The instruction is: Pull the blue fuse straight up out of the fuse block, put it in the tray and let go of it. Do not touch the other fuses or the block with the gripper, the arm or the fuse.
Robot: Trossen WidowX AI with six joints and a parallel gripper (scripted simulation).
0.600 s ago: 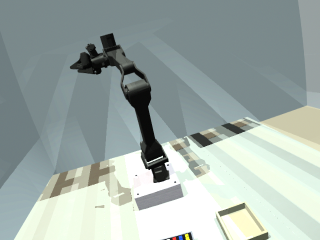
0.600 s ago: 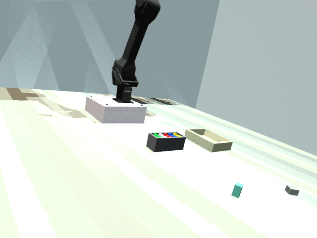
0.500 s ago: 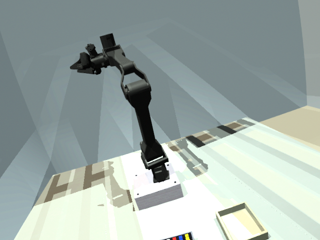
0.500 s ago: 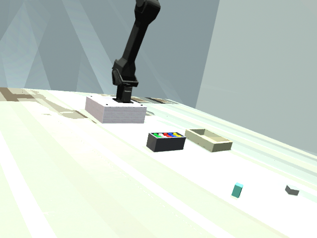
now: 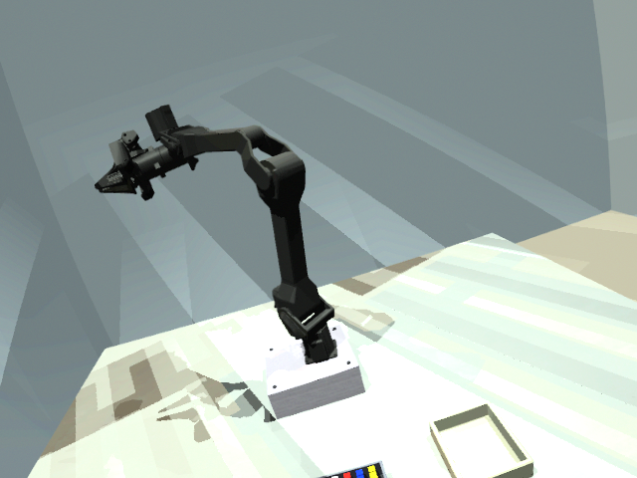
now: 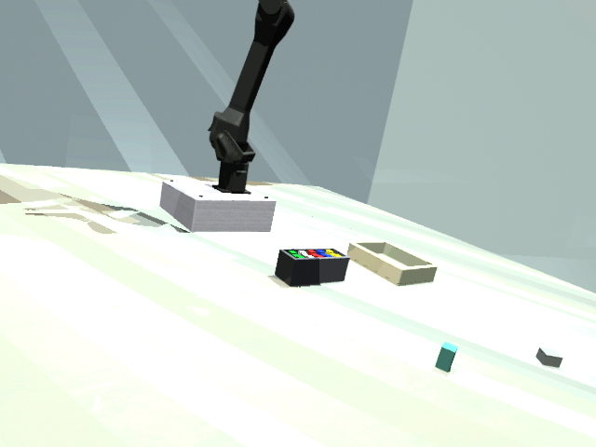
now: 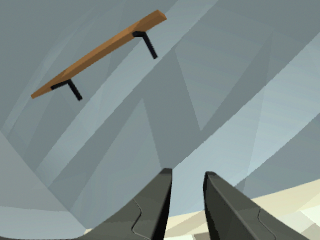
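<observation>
My gripper tip is 45 cm above the blue fuse, 43 cm short of it and 42 cm to the right of it. From my gripper tip the other things lie so: teal block (67 cm ahead, 47 cm below, 43 cm to the left); grey block (72 cm ahead, 60 cm to the left, 47 cm below).
</observation>
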